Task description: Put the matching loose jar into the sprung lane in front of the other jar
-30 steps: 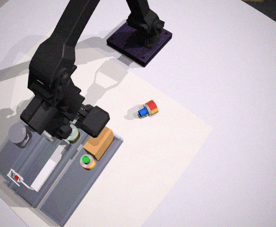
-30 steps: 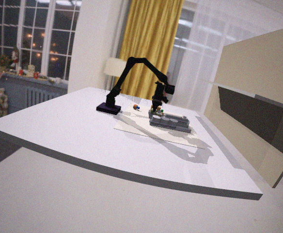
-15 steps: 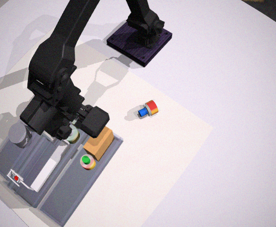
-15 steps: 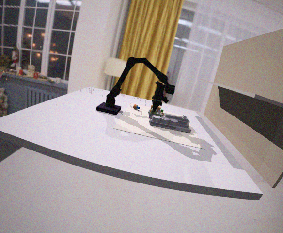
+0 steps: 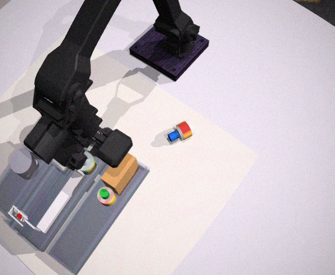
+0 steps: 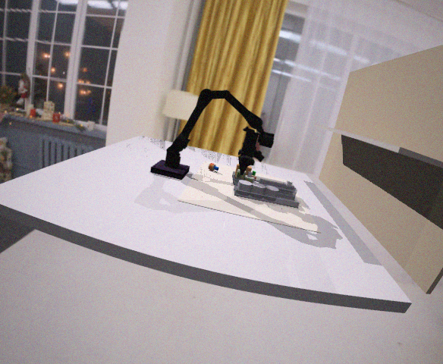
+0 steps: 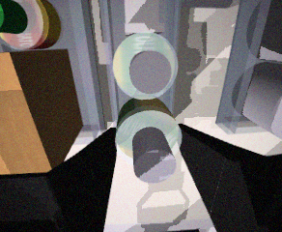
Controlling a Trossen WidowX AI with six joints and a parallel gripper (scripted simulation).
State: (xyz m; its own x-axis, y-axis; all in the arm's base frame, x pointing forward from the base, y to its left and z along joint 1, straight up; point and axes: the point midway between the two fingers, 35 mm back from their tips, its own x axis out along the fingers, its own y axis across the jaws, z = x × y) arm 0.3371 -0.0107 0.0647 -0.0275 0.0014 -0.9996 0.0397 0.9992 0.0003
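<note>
Now: gripper tip 20 mm short of the orange box, 80 mm to the right of it and 10 mm above it. Also, from my gripper tip: red mark (230 mm ahead, 50 mm to the right, 20 mm above); then grey rack (150 mm ahead, 30 mm to the right, 30 mm below).
</note>
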